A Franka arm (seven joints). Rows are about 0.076 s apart.
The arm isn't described. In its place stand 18 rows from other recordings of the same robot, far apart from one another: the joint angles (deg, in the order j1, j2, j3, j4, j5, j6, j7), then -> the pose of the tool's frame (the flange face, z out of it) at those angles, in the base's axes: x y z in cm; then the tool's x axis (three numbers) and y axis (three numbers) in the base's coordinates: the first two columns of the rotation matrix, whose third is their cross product.
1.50, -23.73, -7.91, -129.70, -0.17, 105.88, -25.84 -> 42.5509 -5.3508 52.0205 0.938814 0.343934 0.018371 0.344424 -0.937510 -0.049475
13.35, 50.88, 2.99, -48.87, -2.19, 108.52, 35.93 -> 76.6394 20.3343 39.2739 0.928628 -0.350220 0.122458 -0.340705 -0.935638 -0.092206
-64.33, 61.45, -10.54, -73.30, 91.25, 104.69, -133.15 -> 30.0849 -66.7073 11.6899 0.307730 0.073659 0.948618 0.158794 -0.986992 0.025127
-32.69, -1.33, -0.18, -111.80, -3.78, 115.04, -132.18 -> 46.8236 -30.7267 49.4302 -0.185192 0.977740 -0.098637 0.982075 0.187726 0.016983
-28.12, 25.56, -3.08, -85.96, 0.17, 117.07, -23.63 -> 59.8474 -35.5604 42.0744 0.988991 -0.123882 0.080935 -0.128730 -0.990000 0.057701
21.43, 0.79, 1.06, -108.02, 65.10, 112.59, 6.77 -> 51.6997 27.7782 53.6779 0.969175 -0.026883 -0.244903 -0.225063 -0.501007 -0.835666
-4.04, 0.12, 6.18, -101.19, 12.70, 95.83, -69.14 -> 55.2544 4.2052 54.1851 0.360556 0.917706 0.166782 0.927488 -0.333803 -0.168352
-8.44, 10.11, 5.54, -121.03, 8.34, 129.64, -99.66 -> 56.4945 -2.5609 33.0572 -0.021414 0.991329 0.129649 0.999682 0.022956 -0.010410
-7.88, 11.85, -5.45, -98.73, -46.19, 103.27, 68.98 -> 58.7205 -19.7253 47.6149 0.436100 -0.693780 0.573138 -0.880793 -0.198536 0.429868
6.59, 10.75, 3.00, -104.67, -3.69, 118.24, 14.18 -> 60.7629 9.7642 43.5421 0.996939 -0.051046 0.059223 -0.053175 -0.997974 0.034947
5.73, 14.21, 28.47, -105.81, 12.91, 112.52, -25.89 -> 50.0013 33.8411 40.1017 0.590091 0.806867 0.027539 0.767165 -0.549778 -0.330458
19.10, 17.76, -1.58, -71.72, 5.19, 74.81, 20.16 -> 58.3312 19.9059 56.9440 0.963641 -0.033488 -0.265093 -0.032010 -0.999439 0.009893
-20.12, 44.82, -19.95, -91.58, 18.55, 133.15, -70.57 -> 55.4148 -41.7334 19.0873 0.919823 0.392272 -0.006869 0.392310 -0.919818 0.005325
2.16, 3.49, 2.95, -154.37, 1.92, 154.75, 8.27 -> 40.3237 3.5274 20.7203 0.994763 -0.085402 -0.056159 -0.085969 -0.996268 -0.007763
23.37, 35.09, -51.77, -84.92, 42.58, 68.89, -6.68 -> 60.5550 -11.4469 38.9376 0.788382 -0.242191 -0.565506 -0.474363 -0.824637 -0.308147
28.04, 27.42, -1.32, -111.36, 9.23, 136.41, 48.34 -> 55.0562 27.9520 23.0625 0.876550 -0.470412 -0.101850 -0.475270 -0.879369 -0.028793
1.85, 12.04, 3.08, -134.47, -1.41, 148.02, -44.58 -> 51.6118 4.5332 24.5630 0.634230 0.772950 0.017374 0.772679 -0.634467 0.020461
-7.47, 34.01, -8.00, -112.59, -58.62, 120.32, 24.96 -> 54.6158 -19.3780 15.7716 0.939355 -0.086075 -0.331969 0.193179 -0.667003 0.719576
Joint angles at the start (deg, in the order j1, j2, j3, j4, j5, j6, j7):
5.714 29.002 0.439 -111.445 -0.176 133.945 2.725
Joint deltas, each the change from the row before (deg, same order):
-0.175 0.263 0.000 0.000 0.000 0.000 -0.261
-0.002 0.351 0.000 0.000 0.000 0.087 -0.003
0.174 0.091 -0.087 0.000 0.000 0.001 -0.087
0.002 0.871 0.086 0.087 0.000 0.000 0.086
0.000 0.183 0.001 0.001 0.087 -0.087 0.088
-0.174 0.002 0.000 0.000 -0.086 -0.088 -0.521
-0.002 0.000 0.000 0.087 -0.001 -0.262 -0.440
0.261 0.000 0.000 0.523 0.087 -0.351 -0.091
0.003 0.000 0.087 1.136 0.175 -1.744 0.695
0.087 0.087 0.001 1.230 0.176 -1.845 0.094
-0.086 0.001 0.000 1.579 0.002 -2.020 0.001
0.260 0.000 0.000 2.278 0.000 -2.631 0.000
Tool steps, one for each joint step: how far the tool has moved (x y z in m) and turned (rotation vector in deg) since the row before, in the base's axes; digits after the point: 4 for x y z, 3 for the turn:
-0.0004 -0.0019 -0.0028 0.004 0.265 0.084
-0.0006 -0.0001 -0.0036 -0.024 0.263 0.001
-0.0003 0.0009 -0.0010 -0.041 0.086 0.185
-0.0016 0.0008 -0.0086 -0.046 0.783 -0.009
-0.0006 0.0000 -0.0020 0.014 0.272 -0.155
0.0000 -0.0019 -0.0001 0.012 0.090 0.410
0.0000 0.0000 0.0002 0.044 0.180 0.434
0.0023 0.0030 0.0030 0.084 -0.164 0.282
0.0035 0.0014 0.0053 -0.015 0.613 -0.743
0.0035 0.0014 0.0050 0.026 0.710 -0.133
0.0056 -0.0003 0.0082 -0.040 0.440 -0.080
0.0077 0.0037 0.0125 -0.031 0.352 0.270

